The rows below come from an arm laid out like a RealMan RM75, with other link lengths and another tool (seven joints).
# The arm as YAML. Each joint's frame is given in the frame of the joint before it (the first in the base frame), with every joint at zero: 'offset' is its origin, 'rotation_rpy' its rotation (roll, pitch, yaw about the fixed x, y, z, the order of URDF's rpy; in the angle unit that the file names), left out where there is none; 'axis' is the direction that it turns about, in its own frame. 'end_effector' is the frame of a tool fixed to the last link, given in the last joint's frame.
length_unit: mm
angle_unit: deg
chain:
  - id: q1
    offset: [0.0, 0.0, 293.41]
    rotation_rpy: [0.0, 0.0, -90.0]
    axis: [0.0, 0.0, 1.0]
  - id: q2
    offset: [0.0, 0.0, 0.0]
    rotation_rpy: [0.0, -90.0, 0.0]
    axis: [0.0, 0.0, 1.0]
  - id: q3
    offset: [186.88, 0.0, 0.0]
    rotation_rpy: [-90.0, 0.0, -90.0]
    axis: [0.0, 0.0, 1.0]
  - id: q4
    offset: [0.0, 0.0, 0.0]
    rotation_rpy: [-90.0, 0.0, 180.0]
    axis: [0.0, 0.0, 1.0]
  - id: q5
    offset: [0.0, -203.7, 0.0]
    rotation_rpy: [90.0, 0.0, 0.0]
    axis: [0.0, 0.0, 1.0]
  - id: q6
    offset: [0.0, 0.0, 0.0]
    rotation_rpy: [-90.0, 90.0, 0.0]
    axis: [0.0, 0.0, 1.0]
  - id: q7
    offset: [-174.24, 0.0, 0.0]
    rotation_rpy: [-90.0, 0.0, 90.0]
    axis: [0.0, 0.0, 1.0]
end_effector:
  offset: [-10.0, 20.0, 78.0]
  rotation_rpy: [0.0, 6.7, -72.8]
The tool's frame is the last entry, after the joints.
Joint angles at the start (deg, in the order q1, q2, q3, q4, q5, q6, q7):
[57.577, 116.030, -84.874, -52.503, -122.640, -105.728, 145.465]
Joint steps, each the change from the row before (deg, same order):
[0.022, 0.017, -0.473, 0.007, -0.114, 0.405, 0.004]
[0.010, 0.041, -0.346, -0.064, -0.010, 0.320, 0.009]
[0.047, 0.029, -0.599, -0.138, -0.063, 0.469, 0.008]
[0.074, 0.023, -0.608, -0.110, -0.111, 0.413, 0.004]
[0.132, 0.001, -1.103, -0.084, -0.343, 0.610, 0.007]
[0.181, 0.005, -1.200, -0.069, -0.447, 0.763, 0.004]
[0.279, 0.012, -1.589, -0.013, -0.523, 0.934, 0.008]
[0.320, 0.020, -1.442, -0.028, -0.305, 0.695, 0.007]
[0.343, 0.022, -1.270, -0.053, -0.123, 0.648, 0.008]
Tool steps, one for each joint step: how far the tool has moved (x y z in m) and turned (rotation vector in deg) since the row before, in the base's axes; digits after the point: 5 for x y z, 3 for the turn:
[0.00105, 0.00070, -0.00102, 0.165, -0.299, 0.305]
[0.00018, 0.00043, -0.00097, 0.114, -0.105, 0.263]
[0.00050, 0.00083, -0.00126, 0.177, -0.264, 0.516]
[0.00076, 0.00073, -0.00108, 0.133, -0.344, 0.530]
[0.00258, 0.00109, -0.00136, 0.169, -0.862, 0.875]
[0.00282, 0.00176, -0.00155, 0.287, -0.953, 1.025]
[0.00362, 0.00192, -0.00193, 0.260, -1.243, 1.319]
[0.00248, 0.00104, -0.00163, 0.031, -1.023, 1.220]
[0.00122, 0.00093, -0.00168, -0.001, -0.735, 1.138]

